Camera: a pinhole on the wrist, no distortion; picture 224 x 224 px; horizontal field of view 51.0 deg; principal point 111.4 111.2 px. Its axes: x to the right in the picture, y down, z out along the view. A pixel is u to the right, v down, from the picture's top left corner.
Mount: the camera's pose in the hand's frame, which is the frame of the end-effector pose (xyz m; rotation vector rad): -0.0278 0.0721 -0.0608 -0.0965 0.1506 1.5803
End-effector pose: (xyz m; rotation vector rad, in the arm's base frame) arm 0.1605 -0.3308 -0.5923 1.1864 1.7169 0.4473
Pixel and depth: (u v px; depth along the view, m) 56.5 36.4 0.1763
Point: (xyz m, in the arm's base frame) 0.2898 -0.2983 -0.6213
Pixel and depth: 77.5 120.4 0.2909
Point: 0.4013 -0.3701 -0.6313
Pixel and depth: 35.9 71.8 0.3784
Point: 0.4465 -0.3517 -0.7626
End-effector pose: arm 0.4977 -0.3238 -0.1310 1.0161 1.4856 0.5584
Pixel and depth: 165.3 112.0 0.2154
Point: 0.6767 -0.2942 -0.0203
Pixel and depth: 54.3 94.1 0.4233
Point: 0.8660 -0.3665 -0.1828
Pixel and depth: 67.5 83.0 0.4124
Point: 0.8590 -0.3362 -0.1699
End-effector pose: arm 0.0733 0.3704 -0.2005 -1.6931 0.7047 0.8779
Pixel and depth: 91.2 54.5 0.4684
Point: -0.0408 0.7266 -0.4125
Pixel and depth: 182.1 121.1 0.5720
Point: -0.3132 0.7407 -0.4306
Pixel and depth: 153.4 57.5 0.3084
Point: -0.0877 0.5446 -0.3776
